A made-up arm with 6 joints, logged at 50 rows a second.
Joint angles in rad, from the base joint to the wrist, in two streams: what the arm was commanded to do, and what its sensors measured. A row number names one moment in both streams.
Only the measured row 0 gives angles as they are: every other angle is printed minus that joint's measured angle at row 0.
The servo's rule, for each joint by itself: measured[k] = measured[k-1] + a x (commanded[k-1-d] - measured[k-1]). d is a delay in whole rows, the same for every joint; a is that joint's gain. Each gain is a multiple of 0.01, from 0.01 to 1. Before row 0 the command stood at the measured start. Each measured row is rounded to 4 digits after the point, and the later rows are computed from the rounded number. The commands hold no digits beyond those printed.
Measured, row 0: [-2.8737, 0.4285, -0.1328, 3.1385, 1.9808, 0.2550]
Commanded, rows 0 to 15: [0.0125, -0.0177, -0.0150, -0.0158, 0.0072, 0.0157]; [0.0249, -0.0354, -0.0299, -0.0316, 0.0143, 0.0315]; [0.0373, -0.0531, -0.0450, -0.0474, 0.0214, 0.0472]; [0.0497, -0.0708, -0.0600, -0.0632, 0.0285, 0.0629]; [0.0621, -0.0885, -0.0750, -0.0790, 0.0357, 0.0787]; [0.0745, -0.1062, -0.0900, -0.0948, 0.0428, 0.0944]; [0.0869, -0.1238, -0.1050, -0.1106, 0.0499, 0.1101]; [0.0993, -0.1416, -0.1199, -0.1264, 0.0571, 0.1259]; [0.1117, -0.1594, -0.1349, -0.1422, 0.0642, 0.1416]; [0.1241, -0.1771, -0.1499, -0.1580, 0.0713, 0.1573]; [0.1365, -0.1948, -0.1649, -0.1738, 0.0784, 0.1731]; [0.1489, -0.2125, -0.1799, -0.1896, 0.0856, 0.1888]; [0.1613, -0.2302, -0.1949, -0.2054, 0.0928, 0.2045]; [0.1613, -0.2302, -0.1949, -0.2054, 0.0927, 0.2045]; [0.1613, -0.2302, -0.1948, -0.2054, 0.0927, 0.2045]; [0.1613, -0.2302, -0.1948, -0.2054, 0.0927, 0.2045]
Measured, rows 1 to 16: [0.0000, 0.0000, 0.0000, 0.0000, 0.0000, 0.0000]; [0.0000, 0.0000, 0.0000, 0.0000, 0.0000, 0.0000]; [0.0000, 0.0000, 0.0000, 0.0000, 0.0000, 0.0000]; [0.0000, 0.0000, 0.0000, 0.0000, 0.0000, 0.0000]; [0.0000, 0.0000, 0.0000, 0.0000, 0.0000, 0.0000]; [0.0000, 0.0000, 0.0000, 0.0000, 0.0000, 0.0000]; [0.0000, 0.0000, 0.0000, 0.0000, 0.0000, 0.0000]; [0.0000, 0.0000, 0.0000, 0.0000, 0.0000, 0.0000]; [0.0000, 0.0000, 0.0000, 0.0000, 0.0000, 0.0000]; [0.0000, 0.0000, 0.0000, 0.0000, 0.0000, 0.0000]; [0.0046, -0.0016, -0.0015, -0.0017, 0.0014, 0.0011]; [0.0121, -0.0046, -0.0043, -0.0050, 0.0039, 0.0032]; [0.0214, -0.0090, -0.0084, -0.0097, 0.0072, 0.0063]; [0.0319, -0.0146, -0.0136, -0.0156, 0.0112, 0.0103]; [0.0431, -0.0213, -0.0197, -0.0226, 0.0159, 0.0151]; [0.0547, -0.0289, -0.0267, -0.0305, 0.0210, 0.0207]
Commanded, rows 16 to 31: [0.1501, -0.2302, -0.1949, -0.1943, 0.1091, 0.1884]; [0.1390, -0.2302, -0.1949, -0.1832, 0.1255, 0.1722]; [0.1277, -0.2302, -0.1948, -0.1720, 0.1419, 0.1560]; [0.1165, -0.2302, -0.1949, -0.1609, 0.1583, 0.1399]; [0.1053, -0.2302, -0.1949, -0.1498, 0.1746, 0.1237]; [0.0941, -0.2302, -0.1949, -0.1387, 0.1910, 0.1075]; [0.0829, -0.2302, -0.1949, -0.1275, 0.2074, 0.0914]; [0.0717, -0.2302, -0.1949, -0.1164, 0.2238, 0.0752]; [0.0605, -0.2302, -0.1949, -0.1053, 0.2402, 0.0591]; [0.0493, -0.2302, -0.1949, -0.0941, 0.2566, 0.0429]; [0.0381, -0.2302, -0.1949, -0.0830, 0.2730, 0.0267]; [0.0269, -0.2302, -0.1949, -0.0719, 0.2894, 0.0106]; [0.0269, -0.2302, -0.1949, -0.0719, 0.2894, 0.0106]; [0.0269, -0.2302, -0.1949, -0.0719, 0.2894, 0.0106]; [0.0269, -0.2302, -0.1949, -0.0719, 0.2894, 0.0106]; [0.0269, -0.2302, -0.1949, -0.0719, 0.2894, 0.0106]
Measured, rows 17 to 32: [0.0666, -0.0374, -0.0345, -0.0393, 0.0265, 0.0270]; [0.0787, -0.0468, -0.0430, -0.0489, 0.0323, 0.0339]; [0.0909, -0.0569, -0.0522, -0.0592, 0.0384, 0.0414]; [0.1032, -0.0677, -0.0620, -0.0701, 0.0447, 0.0495]; [0.1155, -0.0791, -0.0723, -0.0815, 0.0511, 0.0582]; [0.1279, -0.0911, -0.0831, -0.0934, 0.0577, 0.0673]; [0.1403, -0.1036, -0.0943, -0.1057, 0.0644, 0.0769]; [0.1481, -0.1150, -0.1044, -0.1167, 0.0698, 0.0858]; [0.1530, -0.1254, -0.1134, -0.1265, 0.0742, 0.0941]; [0.1561, -0.1348, -0.1215, -0.1352, 0.0777, 0.1018]; [0.1539, -0.1434, -0.1288, -0.1417, 0.0837, 0.1079]; [0.1484, -0.1512, -0.1354, -0.1463, 0.0916, 0.1124]; [0.1407, -0.1583, -0.1413, -0.1491, 0.1012, 0.1155]; [0.1317, -0.1648, -0.1467, -0.1504, 0.1120, 0.1172]; [0.1219, -0.1707, -0.1515, -0.1503, 0.1239, 0.1177]; [0.1116, -0.1761, -0.1558, -0.1490, 0.1366, 0.1170]
